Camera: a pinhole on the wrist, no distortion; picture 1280 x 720 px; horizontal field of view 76.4 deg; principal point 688.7 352.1 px. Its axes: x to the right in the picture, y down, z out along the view. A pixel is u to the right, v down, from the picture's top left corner.
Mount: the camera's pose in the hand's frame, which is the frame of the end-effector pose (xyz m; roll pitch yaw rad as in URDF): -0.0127 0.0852 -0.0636 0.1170 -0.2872 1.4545
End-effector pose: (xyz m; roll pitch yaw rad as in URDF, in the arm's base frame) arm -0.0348 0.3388 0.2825 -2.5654 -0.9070 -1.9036
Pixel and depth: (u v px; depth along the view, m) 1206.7 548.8 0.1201
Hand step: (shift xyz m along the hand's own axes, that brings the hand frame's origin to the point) -0.0229 0.1253 0.0757
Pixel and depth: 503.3 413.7 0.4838
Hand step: -0.0210 -0.1586 0.3701
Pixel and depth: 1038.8 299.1 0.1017
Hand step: 0.0072 0.0966 0.0449
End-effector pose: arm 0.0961 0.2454 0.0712 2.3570 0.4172 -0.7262
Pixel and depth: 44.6 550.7 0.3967
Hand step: -0.1105 -0.3223 0.2361
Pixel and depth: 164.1 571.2 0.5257
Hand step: -0.1469 -0.3802 0.3569
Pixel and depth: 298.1 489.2 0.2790
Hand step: -0.0509 -0.1203 0.1695
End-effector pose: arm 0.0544 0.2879 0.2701 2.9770 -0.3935 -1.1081
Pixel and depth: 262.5 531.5 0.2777
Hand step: -0.0664 -0.1297 0.1665
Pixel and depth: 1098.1 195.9 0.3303
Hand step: 0.0961 0.1416 0.2910
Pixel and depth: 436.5 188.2 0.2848
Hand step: 0.0580 -0.0871 0.1762
